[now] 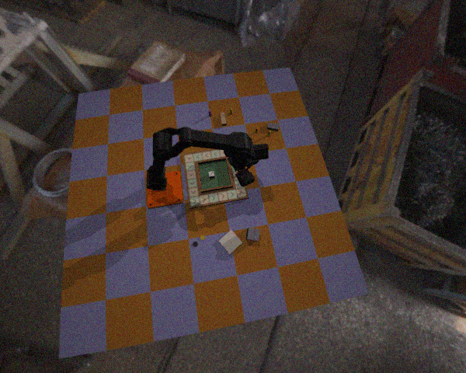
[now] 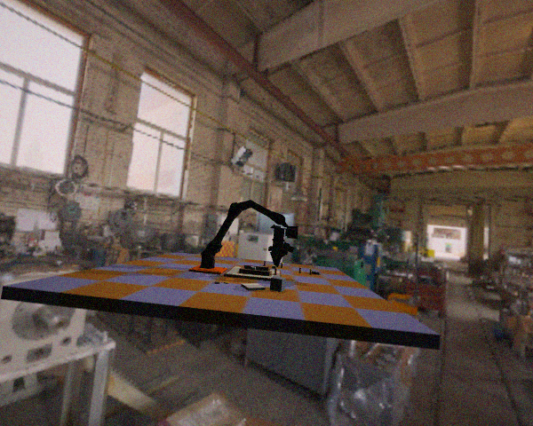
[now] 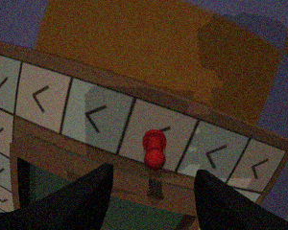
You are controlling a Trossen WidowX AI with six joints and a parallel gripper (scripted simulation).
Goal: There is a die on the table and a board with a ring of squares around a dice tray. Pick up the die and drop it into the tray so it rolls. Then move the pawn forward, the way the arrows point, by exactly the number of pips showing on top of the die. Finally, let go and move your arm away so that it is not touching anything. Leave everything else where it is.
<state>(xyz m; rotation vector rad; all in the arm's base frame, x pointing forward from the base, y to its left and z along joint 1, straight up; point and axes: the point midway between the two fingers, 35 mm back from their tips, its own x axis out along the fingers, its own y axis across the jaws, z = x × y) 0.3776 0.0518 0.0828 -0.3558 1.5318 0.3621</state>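
Right now the red pawn is 3 cm below my gripper tip. From my gripper tip the other things lie so: green tray 11 cm behind, 5 cm below; then grey block 28 cm to the right, 7 cm ahead, 3 cm below; then white die 13 cm behind, 3 cm below.
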